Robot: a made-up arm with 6 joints.
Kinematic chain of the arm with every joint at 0, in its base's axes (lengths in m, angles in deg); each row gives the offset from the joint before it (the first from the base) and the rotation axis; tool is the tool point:
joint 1: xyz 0 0 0.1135 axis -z
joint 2: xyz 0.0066 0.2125 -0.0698 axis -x
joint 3: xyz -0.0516 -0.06 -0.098 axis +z
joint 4: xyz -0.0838 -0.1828 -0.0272 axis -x
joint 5: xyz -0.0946 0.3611 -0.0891 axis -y
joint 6: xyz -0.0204 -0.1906 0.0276 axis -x
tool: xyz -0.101 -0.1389 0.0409
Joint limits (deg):
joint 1: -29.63..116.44
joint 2: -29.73..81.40
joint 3: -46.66..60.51
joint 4: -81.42..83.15
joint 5: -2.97..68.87
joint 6: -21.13..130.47
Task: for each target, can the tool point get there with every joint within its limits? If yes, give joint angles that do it. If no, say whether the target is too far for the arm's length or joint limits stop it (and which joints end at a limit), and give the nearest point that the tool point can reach.
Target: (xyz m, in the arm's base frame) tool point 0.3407 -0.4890 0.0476
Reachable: no: joint limits stop it (at a limit: joint 1, joint 4, joint 5, joint 6) | nearest point 0.2526 -0.3739 0.0469 | short by 0.145 m
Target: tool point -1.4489 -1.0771 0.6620
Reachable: no: too far | nearest point -0.4182 -0.3109 0.2288 | short by 1.355 m
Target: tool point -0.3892 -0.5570 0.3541
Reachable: no: joint limits stop it (at a limit: joint 1, joint 2, joint 4, joint 5) | nearest point -0.2905 -0.4101 0.2752 | short by 0.194 m
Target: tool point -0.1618 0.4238 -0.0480
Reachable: yes | joints 44.58 13.08 -4.99 -12.53 33.10 89.19
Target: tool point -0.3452 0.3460 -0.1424
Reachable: yes | joints 61.12 42.33 -18.49 70.67 56.24 96.14
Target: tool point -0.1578 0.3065 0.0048
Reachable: yes | joints 69.58 42.81 10.98 -48.33 61.99 7.14
